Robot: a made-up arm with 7 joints.
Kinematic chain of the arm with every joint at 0, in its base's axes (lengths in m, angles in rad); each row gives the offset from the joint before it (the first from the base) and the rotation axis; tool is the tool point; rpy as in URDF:
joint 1: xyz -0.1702 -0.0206 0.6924 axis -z
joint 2: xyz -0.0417 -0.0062 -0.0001 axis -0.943 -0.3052 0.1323
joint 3: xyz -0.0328 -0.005 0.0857 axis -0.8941 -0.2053 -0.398
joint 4: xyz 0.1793 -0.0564 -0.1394 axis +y
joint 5: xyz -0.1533 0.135 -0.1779 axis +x
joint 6: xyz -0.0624 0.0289 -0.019 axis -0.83 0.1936 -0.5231
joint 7: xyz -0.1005 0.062 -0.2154 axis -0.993 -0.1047 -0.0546
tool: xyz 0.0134 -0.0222 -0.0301 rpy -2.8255 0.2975 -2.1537
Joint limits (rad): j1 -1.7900..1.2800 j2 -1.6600..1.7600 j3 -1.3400..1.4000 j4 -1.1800..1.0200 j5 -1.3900..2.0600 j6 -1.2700..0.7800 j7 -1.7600..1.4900
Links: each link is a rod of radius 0.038 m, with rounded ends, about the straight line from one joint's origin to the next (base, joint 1, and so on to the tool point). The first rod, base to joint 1, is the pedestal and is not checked.
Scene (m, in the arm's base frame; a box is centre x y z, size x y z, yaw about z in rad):
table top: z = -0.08
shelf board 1: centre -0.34 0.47 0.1 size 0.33 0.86 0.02 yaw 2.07
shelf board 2: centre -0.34 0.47 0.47 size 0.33 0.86 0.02 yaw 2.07
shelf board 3: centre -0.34 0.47 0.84 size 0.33 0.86 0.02 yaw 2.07
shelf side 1: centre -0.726 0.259 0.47 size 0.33 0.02 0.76 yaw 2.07
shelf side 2: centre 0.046 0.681 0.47 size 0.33 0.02 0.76 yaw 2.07
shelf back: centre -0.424 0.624 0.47 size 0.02 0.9 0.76 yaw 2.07
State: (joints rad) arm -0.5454 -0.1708 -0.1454 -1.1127 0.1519 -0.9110 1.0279
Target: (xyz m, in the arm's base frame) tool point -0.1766 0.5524 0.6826
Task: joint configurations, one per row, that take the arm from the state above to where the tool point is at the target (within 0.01 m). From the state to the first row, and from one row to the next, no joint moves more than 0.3 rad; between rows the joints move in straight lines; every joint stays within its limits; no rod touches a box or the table.
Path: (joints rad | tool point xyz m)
1: -0.2945 -0.2831 0.0966 -1.0241 0.3039 -0.9720 1.1149 | -0.0864 0.3504 0.2568
2: -0.0436 -0.3955 0.3387 -0.9356 0.4559 -1.0330 1.2019 | -0.0403 0.2412 0.2323
3: 0.2073 -0.5078 0.5807 -0.8470 0.6079 -1.0940 1.2889 | -0.0500 0.1434 0.2216
4: 0.4582 -0.6201 0.8227 -0.7585 0.7600 -1.1550 1.3758 | -0.0983 0.0793 0.2262
5: 0.6178 -0.7175 0.6406 -0.6637 1.0422 -1.1344 1.2825 | -0.0573 0.2205 0.3614
6: 0.7774 -0.8149 0.4584 -0.5689 1.3244 -1.1137 1.1892 | -0.0217 0.2785 0.5289
7: 0.9369 -0.9123 0.2763 -0.4740 1.6066 -1.0931 1.0958 | -0.0220 0.2688 0.6826
8: 0.6600 -0.8574 0.1285 -0.6293 1.3544 -1.0790 1.0938 | -0.0265 0.3424 0.6669
9: 0.3830 -0.8025 -0.0193 -0.7846 1.1022 -1.0649 1.0918 | -0.0531 0.4196 0.6596
10: 0.1060 -0.7476 -0.1671 -0.9399 0.8500 -1.0507 1.0898 | -0.1032 0.4925 0.6644
11: -0.1710 -0.6927 -0.3149 -1.0952 0.5978 -1.0366 1.0878 | -0.1766 0.5524 0.6826

